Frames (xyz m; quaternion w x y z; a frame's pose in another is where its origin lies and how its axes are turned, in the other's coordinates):
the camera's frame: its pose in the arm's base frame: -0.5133 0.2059 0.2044 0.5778 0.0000 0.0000 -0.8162
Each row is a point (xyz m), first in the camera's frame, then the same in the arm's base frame.
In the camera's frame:
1: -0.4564 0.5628 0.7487
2: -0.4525 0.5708 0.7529
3: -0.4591 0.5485 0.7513
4: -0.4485 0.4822 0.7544
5: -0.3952 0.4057 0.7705
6: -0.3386 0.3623 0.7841
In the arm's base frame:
1: 0.1692 0.4493 0.9531
2: 0.1754 0.4430 0.9573
3: 0.1566 0.4566 0.9557
4: 0.0905 0.4687 0.9588
5: 0.0007 0.4438 0.9749
6: -0.0591 0.4049 0.9885

